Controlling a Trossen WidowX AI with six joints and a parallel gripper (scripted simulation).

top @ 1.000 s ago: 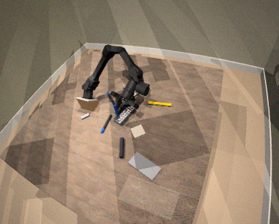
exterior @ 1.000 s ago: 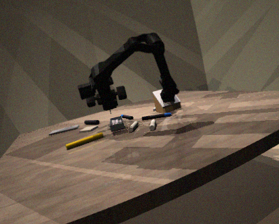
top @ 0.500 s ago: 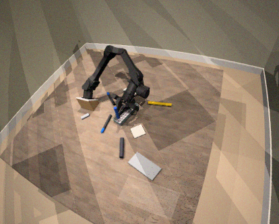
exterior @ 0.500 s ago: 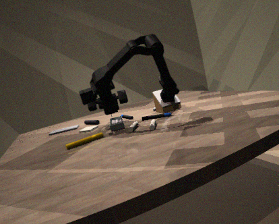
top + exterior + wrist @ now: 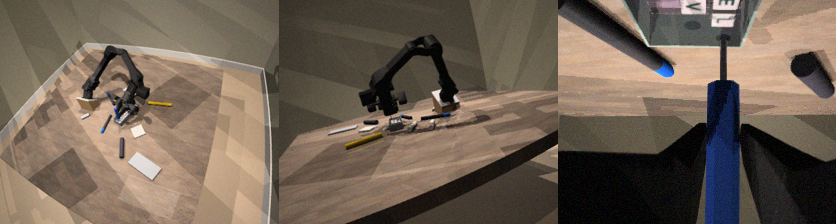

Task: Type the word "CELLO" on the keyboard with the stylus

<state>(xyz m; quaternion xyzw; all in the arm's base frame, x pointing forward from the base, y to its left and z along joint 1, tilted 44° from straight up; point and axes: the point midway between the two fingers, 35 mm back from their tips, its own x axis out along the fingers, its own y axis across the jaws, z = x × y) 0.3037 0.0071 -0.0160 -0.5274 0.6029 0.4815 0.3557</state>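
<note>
My gripper tip is now 13 cm short of the white card and 8 cm above it. Also, from my gripper tip: dark cylinder (11 cm ahead, 14 cm to the right, 7 cm below); yellow marker (15 cm ahead, 24 cm to the left, 7 cm below); stylus (1 cm below).
</note>
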